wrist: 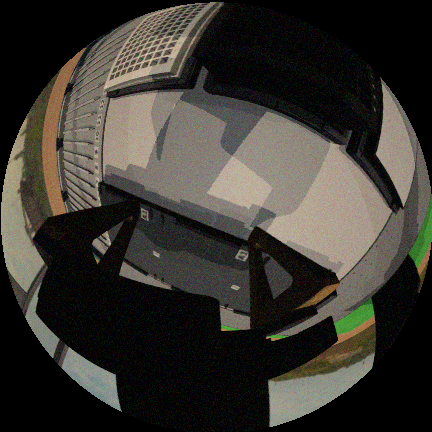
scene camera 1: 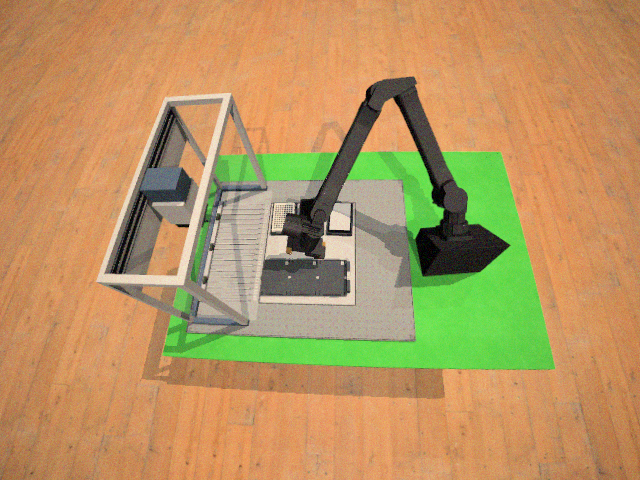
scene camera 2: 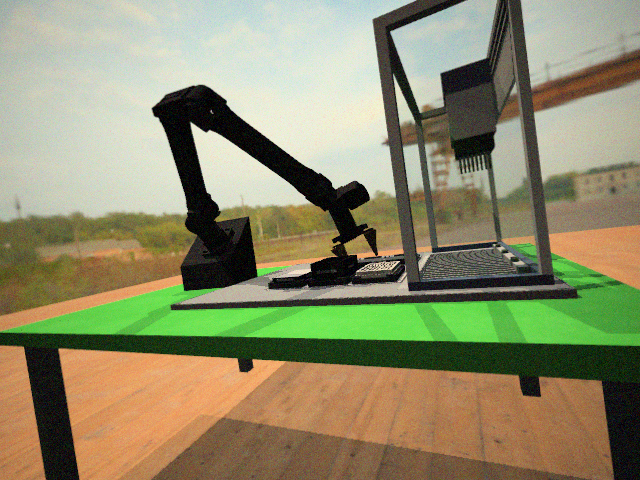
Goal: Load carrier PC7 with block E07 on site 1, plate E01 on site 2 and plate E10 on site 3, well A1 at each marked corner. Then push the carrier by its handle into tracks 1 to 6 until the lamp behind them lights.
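Places are measured from the arm's base along level axes (x back, y right, z up), in metres.
Pixels of known places: gripper, between the fingertips: (wrist: 196,219) (scene camera 1: 302,255) (scene camera 2: 363,261); arm's base, origin of its link: (scene camera 1: 453,234) (scene camera 2: 218,243).
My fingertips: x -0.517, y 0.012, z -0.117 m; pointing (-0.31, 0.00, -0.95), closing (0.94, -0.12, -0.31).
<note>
Ahead of a thing's pixels: the offset from my fingertips to its top centre. "spot": to the spot under its first point. Level surfaces: height alone.
My gripper (scene camera 1: 306,252) (scene camera 2: 357,252) (wrist: 196,219) is open and empty, above the staging area between the labware row and the carrier's near edge. The dark grey carrier {dx +0.006, dy -0.083, dz +0.009 m} (scene camera 1: 302,284) (wrist: 195,257) lies beside the tracks with small white corner marks; no labware sits on it. Its handle {spot: dx +0.163, dy -0.108, dz +0.008 m} (scene camera 1: 348,279) is at the end away from the tracks. A tall black block {dx +0.038, dy +0.161, dz +0.033 m} (scene camera 2: 333,266) (wrist: 290,60) stands in the middle of the row. A white gridded plate {dx -0.073, dy +0.169, dz +0.005 m} (scene camera 1: 283,210) (scene camera 2: 381,267) (wrist: 155,42) is on its track side, a low white-topped plate {dx +0.151, dy +0.151, dz +0.005 m} (scene camera 1: 339,219) (scene camera 2: 292,277) on the other. Labels are unreadable.
The slotted tracks (scene camera 1: 235,232) (scene camera 2: 460,266) (wrist: 82,135) lie under a tall frame (scene camera 1: 208,170) (scene camera 2: 395,155) with upright posts. A pipetting head (scene camera 1: 165,184) (scene camera 2: 470,111) hangs above. Small dark fittings stand along the tracks' far edge. A grey base board {dz -0.021 m} (scene camera 1: 382,315) (scene camera 2: 232,299) bears everything.
</note>
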